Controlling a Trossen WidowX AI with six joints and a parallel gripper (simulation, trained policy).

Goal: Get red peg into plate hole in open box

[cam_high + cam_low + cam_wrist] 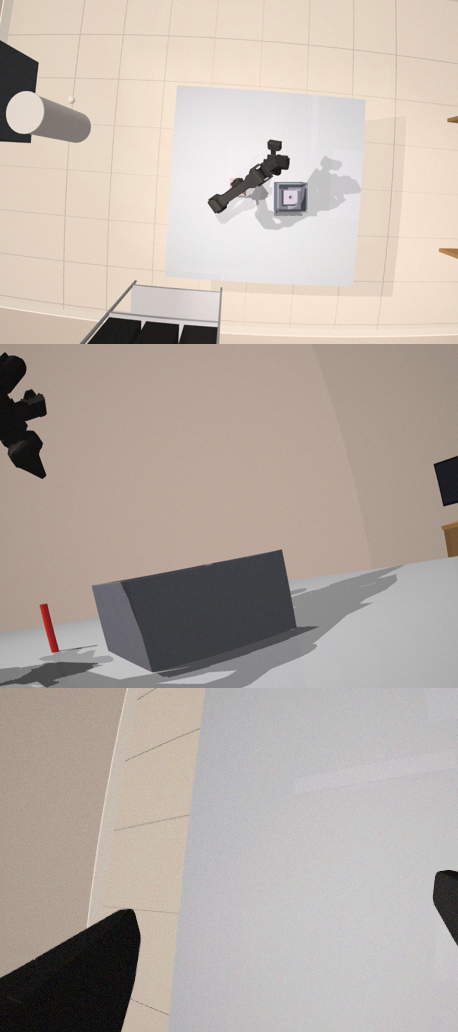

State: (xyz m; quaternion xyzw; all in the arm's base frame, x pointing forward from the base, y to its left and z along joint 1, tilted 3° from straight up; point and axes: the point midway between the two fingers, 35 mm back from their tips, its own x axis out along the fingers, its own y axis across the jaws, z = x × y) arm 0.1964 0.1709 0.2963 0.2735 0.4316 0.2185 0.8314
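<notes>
Now: the red peg 290 mm below my gripper tip, 90 mm to the right of it and 40 mm behind it. From my gripper tip the other things lie so: grey box (300 mm below, 280 mm to the right, 130 mm ahead).
</notes>
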